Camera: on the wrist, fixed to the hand. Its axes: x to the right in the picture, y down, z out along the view.
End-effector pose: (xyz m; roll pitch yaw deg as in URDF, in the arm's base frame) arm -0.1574 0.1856 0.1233 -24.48 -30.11 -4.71
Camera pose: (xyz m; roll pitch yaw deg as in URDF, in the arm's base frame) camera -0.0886 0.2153 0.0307 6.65 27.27 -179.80
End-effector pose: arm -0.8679 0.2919 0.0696 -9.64 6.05 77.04
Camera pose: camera -0.9293 0.3062 -0.0315 -11.14 -7.56 -98.00
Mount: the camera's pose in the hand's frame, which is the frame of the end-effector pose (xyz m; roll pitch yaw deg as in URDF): 0.0108 0.0790 -0.0885 -20.22 -0.69 -174.89
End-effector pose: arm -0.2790 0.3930 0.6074 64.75 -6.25 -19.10
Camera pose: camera -0.2351 0.4982 0.6421 -84.52 10.57 163.75
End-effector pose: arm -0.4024 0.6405 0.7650 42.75 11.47 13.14
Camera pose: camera -0.4211 0.7574 0.7517 -63.68 -8.48 -162.59
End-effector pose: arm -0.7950 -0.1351 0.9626 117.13 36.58 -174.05
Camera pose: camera -0.8648 -0.1853 1.0450 -136.19 -31.70 3.94
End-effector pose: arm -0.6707 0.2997 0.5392 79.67 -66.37 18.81
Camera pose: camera -0.7529 0.3787 0.5739 -95.24 71.21 -156.24
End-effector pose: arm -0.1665 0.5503 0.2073 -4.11 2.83 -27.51
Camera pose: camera -0.1276 0.6117 0.1129 -16.38 -3.87 157.55
